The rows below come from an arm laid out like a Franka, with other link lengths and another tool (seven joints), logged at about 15 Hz.
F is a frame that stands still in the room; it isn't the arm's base.
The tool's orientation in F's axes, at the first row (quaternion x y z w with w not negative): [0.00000, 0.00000, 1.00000, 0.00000]
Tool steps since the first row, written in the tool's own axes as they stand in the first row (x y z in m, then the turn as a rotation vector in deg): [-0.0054, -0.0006, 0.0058, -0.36, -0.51, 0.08]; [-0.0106, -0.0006, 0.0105, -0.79, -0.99, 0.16]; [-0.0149, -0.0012, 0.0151, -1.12, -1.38, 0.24]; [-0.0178, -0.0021, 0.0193, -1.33, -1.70, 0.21]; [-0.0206, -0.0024, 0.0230, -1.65, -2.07, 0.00]
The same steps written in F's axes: [0.0054, 0.0006, 0.0058, 0.36, 0.51, 0.08]; [0.0106, 0.0006, 0.0105, 0.79, 0.99, 0.16]; [0.0149, 0.0012, 0.0151, 1.12, 1.38, 0.24]; [0.0178, 0.0021, 0.0193, 1.33, 1.70, 0.21]; [0.0206, 0.0024, 0.0230, 1.65, 2.07, 0.00]
